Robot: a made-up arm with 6 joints.
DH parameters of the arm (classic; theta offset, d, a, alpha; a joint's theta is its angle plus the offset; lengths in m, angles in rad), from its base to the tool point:
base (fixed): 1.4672 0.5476 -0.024 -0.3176
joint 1: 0 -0.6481 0.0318 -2.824
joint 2: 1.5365 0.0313 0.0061 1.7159
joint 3: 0 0.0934 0.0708 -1.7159
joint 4: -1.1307 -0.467 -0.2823 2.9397
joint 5: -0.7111 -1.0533 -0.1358 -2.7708
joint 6: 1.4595 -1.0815 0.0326 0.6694
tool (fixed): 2.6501 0.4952 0 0
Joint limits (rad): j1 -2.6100..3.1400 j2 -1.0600..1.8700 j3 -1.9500..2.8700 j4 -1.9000..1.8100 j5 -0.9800..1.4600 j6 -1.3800..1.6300
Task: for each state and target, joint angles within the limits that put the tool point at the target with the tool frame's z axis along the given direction. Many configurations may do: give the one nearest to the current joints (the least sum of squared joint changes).
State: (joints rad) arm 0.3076 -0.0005 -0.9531 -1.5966 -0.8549 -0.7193
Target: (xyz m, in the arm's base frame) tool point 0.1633 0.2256 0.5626 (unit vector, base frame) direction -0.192 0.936 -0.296
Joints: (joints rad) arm 0.5344 -0.4914 -1.3107 -1.7151 -0.8504 0.1040
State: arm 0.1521 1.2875 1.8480 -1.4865 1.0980 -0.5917
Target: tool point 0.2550 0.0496 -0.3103 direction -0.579 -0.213 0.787
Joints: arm 0.3234 1.0432 2.2787 -1.0644 1.4600 -0.4454
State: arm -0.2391 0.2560 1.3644 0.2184 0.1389 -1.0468
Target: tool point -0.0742 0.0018 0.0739 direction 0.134 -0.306 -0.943
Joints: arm -0.7385 0.9974 0.4394 0.7122 -0.2307 -0.3841
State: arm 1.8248 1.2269 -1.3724 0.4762 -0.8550 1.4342
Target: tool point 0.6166 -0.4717 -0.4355 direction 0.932 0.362 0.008
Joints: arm 1.4362 0.4314 -1.5719 0.1686 -0.9800 1.6234
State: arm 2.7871 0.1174 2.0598 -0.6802 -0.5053 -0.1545
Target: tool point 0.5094 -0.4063 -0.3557 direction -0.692 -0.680 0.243
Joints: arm 2.2270 0.4258 2.4430 -0.8839 -0.8654 -0.3176
